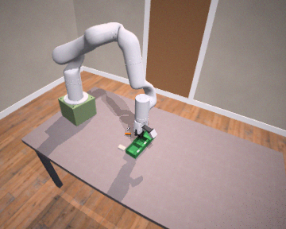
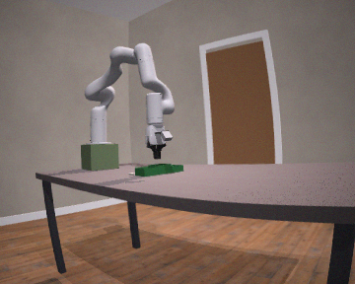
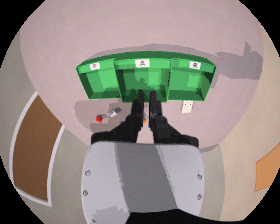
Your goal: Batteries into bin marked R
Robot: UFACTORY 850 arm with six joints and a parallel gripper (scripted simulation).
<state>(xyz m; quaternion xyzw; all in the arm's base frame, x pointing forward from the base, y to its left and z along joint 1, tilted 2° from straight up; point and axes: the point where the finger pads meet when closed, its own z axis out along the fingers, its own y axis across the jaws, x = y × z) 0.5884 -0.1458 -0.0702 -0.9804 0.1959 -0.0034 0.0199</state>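
Right now the green three-compartment bin is 1 cm ahead of my hand and 7 cm below it. The rest, counted from my hand: grey piece: 13 cm behind, 13 cm to the left, 9 cm below; orange battery: 11 cm behind, 6 cm to the left, 9 cm below; pale block: 11 cm behind, 7 cm to the right, 9 cm below.
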